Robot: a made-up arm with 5 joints.
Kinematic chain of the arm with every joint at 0, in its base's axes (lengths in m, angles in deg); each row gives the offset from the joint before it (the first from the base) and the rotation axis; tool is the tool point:
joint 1: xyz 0 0 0.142 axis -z
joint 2: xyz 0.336 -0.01 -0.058 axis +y
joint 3: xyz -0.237 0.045 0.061 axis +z
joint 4: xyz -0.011 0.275 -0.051 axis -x
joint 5: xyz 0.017 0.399 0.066 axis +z
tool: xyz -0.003 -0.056 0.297
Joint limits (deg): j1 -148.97..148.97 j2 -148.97..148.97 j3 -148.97..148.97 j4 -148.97..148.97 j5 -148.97..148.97
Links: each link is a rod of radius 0.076 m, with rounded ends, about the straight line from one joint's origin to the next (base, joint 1, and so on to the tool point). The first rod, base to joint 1, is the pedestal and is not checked.
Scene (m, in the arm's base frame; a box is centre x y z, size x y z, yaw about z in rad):
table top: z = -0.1
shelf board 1: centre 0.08 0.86 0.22 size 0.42 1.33 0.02 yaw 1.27
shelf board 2: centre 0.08 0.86 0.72 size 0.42 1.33 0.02 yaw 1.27
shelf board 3: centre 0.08 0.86 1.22 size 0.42 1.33 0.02 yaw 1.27
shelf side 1: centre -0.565 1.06 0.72 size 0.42 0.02 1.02 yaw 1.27
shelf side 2: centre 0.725 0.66 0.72 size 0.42 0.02 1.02 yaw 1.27
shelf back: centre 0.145 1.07 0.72 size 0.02 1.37 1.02 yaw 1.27
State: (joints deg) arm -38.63 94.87 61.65 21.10 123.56
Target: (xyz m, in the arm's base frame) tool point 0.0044 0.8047 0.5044
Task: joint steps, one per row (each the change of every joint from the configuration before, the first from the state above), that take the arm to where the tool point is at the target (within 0.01 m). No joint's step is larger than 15 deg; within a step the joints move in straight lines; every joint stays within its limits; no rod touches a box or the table.
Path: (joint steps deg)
1: 6.66 -3.74 -4.16 12.97 0.72
2: 6.65 -3.75 -4.16 12.97 0.72
3: 6.66 -3.74 -4.16 12.97 0.72
4: 6.52 2.67 -4.90 14.59 -2.14
5: 6.53 2.66 -4.91 14.60 -2.15
6: 6.53 2.66 -4.90 14.59 -2.15
7: 6.52 2.67 -4.91 14.59 -2.14
8: -2.87 -4.34 -2.11 -14.61 -0.05
9: -2.86 -4.33 -2.12 -14.61 -0.05
10: -2.87 -4.33 -2.11 -14.61 -0.05
11: -2.87 -4.34 -2.12 -14.61 -0.05

